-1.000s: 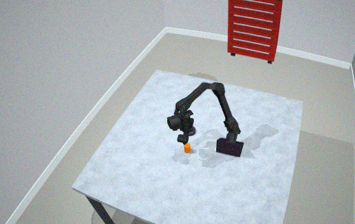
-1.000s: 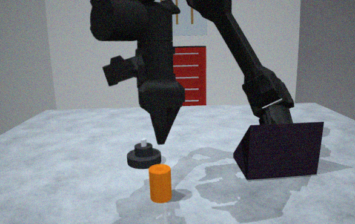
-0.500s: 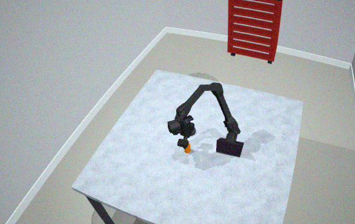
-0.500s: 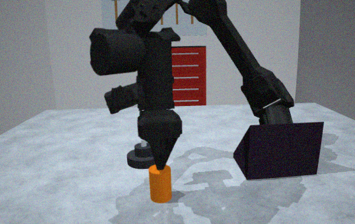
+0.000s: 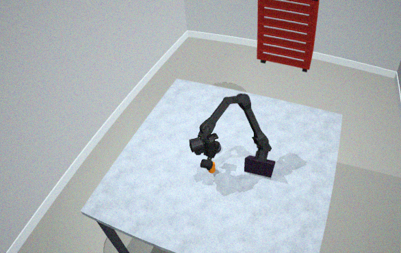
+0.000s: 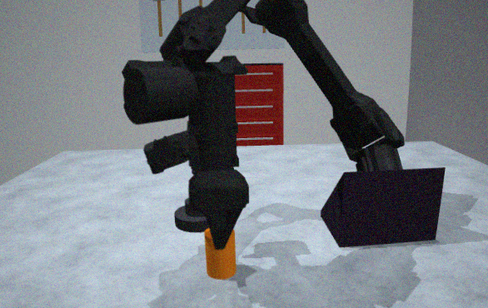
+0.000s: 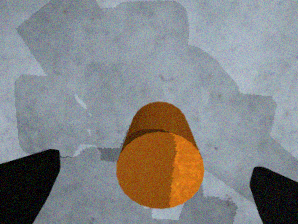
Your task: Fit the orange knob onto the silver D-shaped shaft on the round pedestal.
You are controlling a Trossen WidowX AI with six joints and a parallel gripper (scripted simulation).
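My gripper tip is 2 cm above the orange knob. Also, from my gripper tip: round dark pedestal (3 cm ahead, 17 cm to the right, 3 cm below).
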